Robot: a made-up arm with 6 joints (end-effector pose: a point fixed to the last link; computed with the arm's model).
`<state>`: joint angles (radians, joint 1 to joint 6).
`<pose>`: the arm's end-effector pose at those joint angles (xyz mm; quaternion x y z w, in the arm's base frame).
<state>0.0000 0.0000 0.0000 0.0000 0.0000 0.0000</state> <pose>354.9 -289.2 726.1 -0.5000 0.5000 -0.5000 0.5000</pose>
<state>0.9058 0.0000 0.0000 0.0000 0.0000 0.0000</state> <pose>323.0 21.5 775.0 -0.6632 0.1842 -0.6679 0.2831</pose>
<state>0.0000 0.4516 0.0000 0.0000 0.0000 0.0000</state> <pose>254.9 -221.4 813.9 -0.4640 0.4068 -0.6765 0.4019</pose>
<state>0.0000 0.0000 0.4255 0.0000 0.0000 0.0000</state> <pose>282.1 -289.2 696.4 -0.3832 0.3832 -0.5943 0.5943</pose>
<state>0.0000 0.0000 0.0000 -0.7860 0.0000 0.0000</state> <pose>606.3 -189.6 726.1 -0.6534 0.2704 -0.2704 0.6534</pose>
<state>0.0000 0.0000 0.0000 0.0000 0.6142 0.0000</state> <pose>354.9 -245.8 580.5 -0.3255 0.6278 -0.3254 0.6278</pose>
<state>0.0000 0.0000 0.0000 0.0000 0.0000 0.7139</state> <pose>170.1 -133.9 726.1 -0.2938 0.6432 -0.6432 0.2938</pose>
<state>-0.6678 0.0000 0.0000 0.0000 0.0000 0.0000</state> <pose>351.0 -429.8 535.5 -0.3124 0.6712 -0.3088 0.5971</pose>
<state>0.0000 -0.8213 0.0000 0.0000 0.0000 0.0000</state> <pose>490.0 -266.1 497.7 -0.5000 0.6021 -0.1210 0.6107</pose>
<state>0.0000 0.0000 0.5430 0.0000 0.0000 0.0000</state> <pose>264.9 -289.2 683.1 -0.3476 0.3476 -0.6157 0.6158</pose>
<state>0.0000 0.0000 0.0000 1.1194 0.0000 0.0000</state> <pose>40.4 -85.2 726.1 -0.1583 0.6892 -0.6892 0.1582</pose>
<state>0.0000 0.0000 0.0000 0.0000 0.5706 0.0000</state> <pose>354.9 -251.8 589.7 -0.3391 0.6205 -0.3390 0.6205</pose>
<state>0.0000 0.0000 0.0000 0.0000 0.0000 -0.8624</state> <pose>642.6 -263.5 726.0 -0.6632 0.2453 -0.2452 0.6632</pose>
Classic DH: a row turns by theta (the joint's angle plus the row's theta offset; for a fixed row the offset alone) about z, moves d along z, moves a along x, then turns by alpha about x. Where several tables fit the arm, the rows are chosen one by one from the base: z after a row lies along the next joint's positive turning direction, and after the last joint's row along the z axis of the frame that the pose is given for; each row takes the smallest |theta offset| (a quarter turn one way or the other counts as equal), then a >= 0, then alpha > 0; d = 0 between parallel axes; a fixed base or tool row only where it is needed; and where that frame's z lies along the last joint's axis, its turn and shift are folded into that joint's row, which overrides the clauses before.
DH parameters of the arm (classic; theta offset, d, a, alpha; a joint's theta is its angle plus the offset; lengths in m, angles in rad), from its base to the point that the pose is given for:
base (fixed): -1.4514 0.4625 0.1227 1.4629
joint 1: 0.5803 -0.1101 0.0025 0.7463
joint 2: 1.1925 -0.3049 -0.0683 1.0885
joint 3: 0.9909 -0.0332 0.0266 -1.5708
joint 4: -1.5708 -0.1789 0.1018 1.5708
joint 5: 0 0.1103 -0.0743 -1.5708
joint 6: 0 -0.0043 0.3255 1.5708
tool (fixed): 0 -0.1159 0 0

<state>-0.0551 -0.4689 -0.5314 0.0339 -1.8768 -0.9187</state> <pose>829.9 84.0 648.0 -0.9797 -0.1827 0.0213 0.0792</pose>
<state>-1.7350 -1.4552 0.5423 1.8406 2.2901 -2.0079</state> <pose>128.8 63.1 206.9 0.5569 0.7070 -0.4339 0.0420</pose>
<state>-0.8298 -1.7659 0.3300 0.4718 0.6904 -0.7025</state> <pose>398.0 149.3 428.9 0.3696 0.5022 0.5185 0.5852</pose>
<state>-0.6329 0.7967 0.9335 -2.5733 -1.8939 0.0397</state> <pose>110.2 93.3 778.5 -0.1467 -0.9131 -0.3608 0.1206</pose>
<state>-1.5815 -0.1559 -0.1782 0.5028 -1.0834 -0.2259</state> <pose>407.6 -593.6 290.2 -0.5291 0.6678 -0.0655 0.5194</pose>
